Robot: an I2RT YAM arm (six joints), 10 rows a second.
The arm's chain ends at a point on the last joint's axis. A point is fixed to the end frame.
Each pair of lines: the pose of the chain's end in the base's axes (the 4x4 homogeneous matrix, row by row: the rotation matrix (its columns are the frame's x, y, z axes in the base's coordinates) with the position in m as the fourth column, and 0 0 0 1 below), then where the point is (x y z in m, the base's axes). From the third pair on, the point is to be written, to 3 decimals.
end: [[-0.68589 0.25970 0.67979 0.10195], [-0.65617 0.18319 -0.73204 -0.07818], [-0.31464 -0.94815 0.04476 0.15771], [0 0 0 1]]
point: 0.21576 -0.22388 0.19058
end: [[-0.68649 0.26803 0.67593 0.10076], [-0.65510 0.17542 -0.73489 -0.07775], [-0.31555 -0.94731 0.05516 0.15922], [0 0 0 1]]
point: 0.21362 -0.22375 0.19399
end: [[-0.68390 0.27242 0.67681 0.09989], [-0.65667 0.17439 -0.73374 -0.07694], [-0.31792 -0.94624 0.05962 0.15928], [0 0 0 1]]
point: 0.213 -0.223 0.195
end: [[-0.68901 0.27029 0.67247 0.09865], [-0.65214 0.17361 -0.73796 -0.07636], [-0.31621 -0.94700 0.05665 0.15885], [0 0 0 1]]
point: 0.211 -0.223 0.194
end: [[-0.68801 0.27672 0.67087 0.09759], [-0.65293 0.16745 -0.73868 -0.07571], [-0.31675 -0.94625 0.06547 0.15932], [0 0 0 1]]
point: 0.209 -0.222 0.196
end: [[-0.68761 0.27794 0.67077 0.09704], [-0.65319 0.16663 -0.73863 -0.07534], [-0.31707 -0.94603 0.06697 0.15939], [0 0 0 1]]
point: 0.209 -0.222 0.196
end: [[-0.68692 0.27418 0.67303 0.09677], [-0.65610 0.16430 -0.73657 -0.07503], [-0.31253 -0.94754 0.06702 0.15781], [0 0 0 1]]
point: 0.209 -0.221 0.195
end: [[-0.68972 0.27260 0.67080 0.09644], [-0.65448 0.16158 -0.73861 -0.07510], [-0.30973 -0.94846 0.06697 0.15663], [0 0 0 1]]
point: 0.208 -0.221 0.194
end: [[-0.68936 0.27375 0.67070 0.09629], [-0.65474 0.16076 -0.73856 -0.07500], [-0.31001 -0.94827 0.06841 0.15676], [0 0 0 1]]
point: 0.208 -0.221 0.194
